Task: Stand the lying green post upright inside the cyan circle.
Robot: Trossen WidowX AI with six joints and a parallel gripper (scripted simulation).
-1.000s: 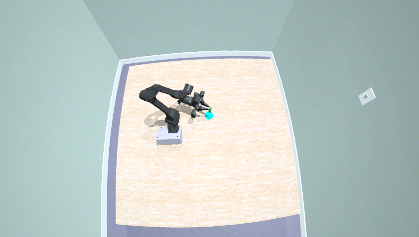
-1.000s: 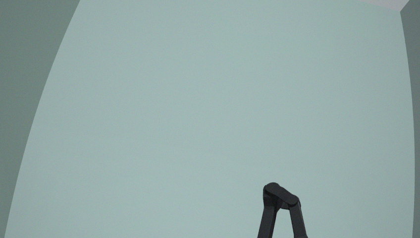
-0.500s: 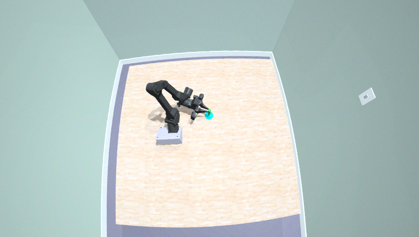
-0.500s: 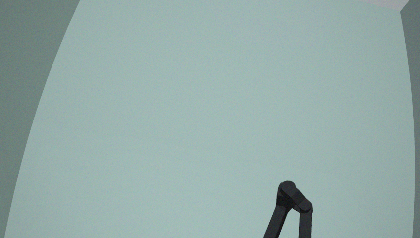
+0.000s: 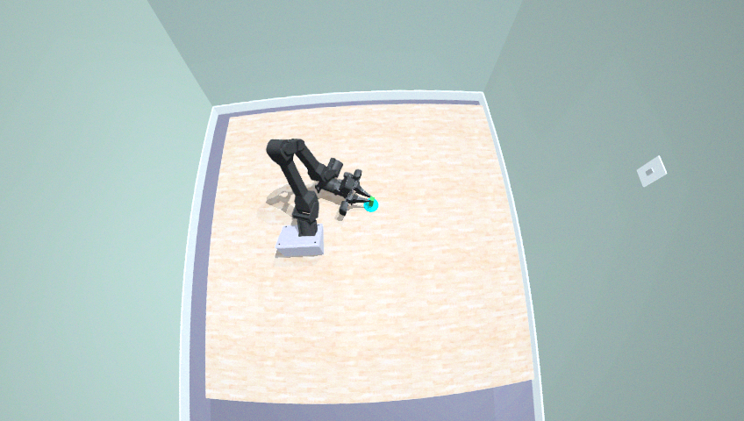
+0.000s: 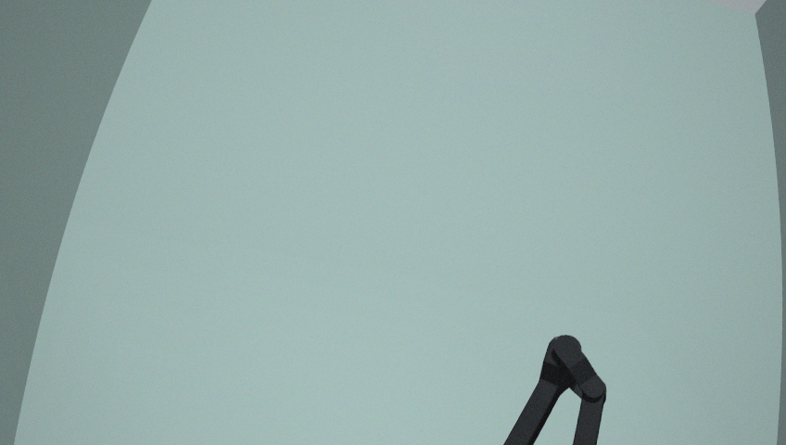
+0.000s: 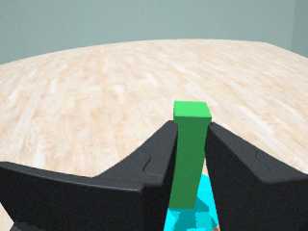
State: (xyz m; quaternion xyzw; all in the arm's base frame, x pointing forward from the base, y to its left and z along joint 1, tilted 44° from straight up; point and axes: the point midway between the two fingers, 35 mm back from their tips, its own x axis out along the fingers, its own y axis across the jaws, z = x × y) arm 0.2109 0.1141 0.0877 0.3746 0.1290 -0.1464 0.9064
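Right now the green post is 20 mm below my gripper tip. Round my gripper tip: cyan circle 60 mm below.
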